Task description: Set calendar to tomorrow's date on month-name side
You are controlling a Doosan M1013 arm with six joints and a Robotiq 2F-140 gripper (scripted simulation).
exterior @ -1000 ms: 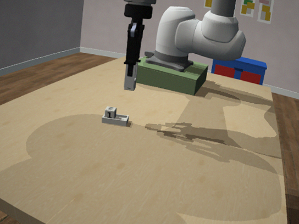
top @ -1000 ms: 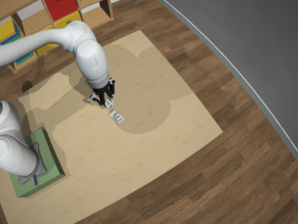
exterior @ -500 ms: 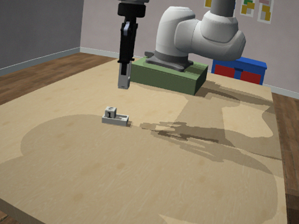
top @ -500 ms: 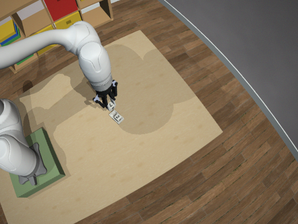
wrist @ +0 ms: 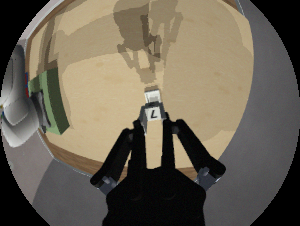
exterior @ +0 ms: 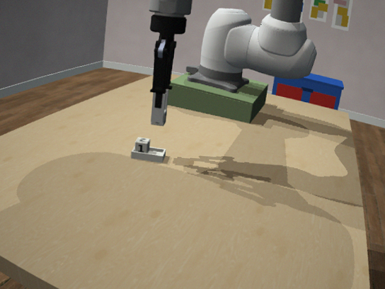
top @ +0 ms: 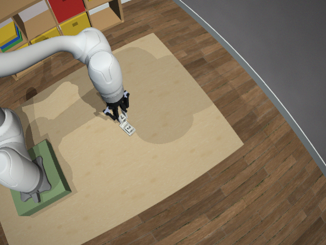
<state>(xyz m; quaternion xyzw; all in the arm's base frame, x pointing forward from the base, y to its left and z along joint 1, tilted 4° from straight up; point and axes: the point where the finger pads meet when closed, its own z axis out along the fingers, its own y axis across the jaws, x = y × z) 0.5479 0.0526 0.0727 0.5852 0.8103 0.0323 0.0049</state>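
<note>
The grey tray lies 120 mm below my hand and 20 mm to the right of it.
</note>
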